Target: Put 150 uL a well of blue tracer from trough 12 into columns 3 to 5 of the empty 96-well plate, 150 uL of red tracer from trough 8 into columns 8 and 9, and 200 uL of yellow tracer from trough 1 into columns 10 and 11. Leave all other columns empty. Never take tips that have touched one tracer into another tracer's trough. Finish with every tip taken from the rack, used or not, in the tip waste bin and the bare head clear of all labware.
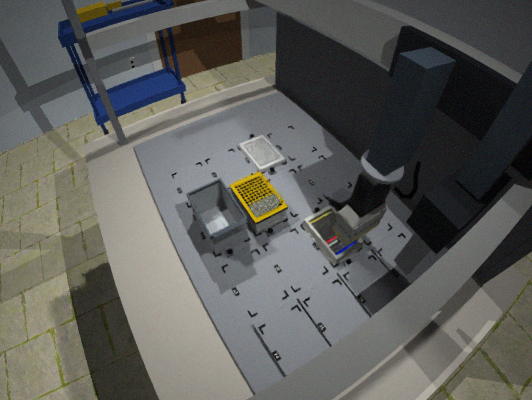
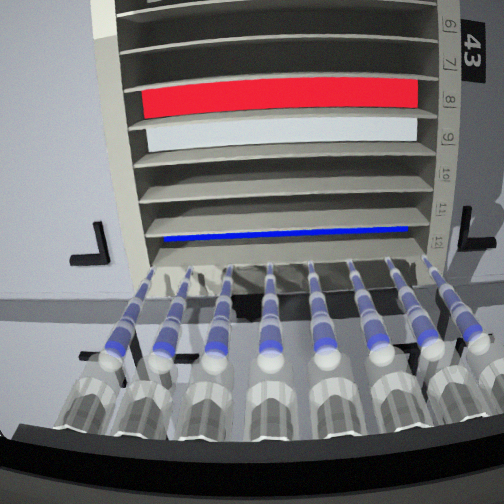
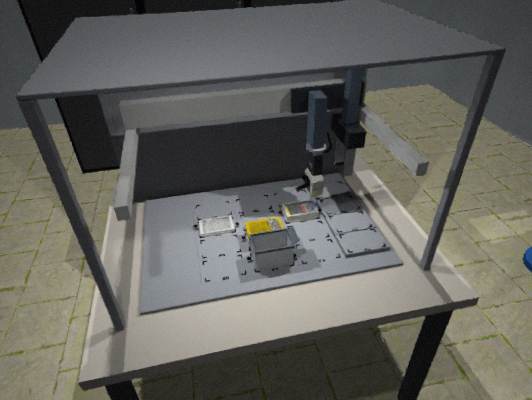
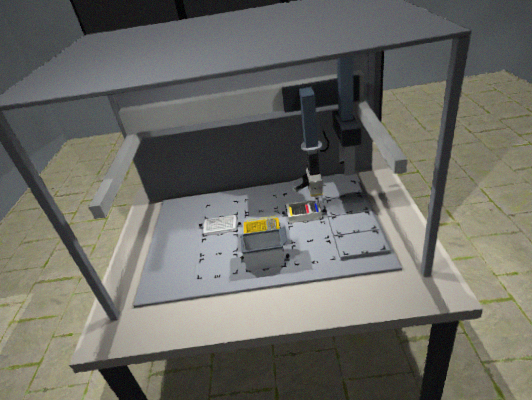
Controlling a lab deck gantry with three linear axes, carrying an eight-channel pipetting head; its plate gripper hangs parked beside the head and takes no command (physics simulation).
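The pipetting head (image 1: 364, 220) (image 3: 314, 182) (image 4: 314, 182) hangs over the trough 12 end of the reservoir (image 2: 451, 120) (image 3: 301, 216) (image 4: 304, 218). Its eight tips (image 2: 270, 325) hold blue liquid; their ends look above the reservoir's end rim. Blue tracer (image 1: 346, 248) (image 2: 285, 234) shows in trough 12, red tracer (image 1: 332, 240) (image 2: 280, 95) in trough 8, and yellow tracer (image 4: 290, 212) at the far end. The 96-well plate (image 1: 262, 151) (image 3: 216, 225) (image 4: 220, 224) is white; its wells are too small to judge. The parked plate gripper (image 3: 344, 162) (image 4: 348, 162) hangs beside the head; its fingers cannot be made out.
The yellow tip rack (image 1: 257, 195) (image 3: 264, 227) (image 4: 261, 225) has dark holes in one part and grey tips in the other. The grey open waste bin (image 1: 217, 210) (image 3: 273, 252) (image 4: 263, 252) stands beside it, towards the table's front. Trough 9 holds white liquid (image 2: 282, 134).
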